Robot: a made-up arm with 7 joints.
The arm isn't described. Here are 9 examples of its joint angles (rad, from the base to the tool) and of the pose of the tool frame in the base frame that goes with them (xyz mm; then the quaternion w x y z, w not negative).
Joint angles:
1: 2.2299 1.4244 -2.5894 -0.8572 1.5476 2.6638 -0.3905
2: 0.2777 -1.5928 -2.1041 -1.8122 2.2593 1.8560 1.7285
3: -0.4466 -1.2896 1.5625 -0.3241 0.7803 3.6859 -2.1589
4: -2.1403 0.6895 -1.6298 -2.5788 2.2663 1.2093 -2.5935
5: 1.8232 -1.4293 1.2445 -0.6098 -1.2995 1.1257 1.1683
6: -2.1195 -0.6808 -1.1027 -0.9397 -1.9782 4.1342 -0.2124
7: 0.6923 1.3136 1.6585 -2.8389 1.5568 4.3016 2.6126
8: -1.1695 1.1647 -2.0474 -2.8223 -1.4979 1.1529 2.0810
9: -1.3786 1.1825 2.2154 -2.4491 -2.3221 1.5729 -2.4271
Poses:
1: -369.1 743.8 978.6 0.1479 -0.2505 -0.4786 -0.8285
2: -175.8 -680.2 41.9 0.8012 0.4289 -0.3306 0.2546
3: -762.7 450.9 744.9 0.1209 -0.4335 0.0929 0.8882
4: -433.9 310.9 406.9 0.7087 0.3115 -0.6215 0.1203
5: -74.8 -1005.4 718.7 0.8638 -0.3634 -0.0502 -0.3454
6: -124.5 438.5 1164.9 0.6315 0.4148 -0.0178 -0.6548
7: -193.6 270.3 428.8 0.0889 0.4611 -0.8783 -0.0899
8: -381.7 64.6 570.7 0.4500 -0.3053 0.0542 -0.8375
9: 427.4 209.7 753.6 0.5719 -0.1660 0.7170 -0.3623
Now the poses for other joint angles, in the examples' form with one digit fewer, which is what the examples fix.
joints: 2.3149 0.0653 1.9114 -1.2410 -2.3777 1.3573 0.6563
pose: -342 -520 1186 0.684 -0.168 -0.445 -0.553
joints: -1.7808 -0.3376 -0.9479 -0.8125 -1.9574 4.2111 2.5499
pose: -243 95 1266 0.611 0.310 -0.443 0.578
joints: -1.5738 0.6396 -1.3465 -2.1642 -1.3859 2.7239 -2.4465
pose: -600 -299 463 0.522 -0.706 -0.404 0.257
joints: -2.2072 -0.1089 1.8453 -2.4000 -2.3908 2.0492 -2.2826
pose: 539 -172 430 0.088 -0.285 0.591 -0.749
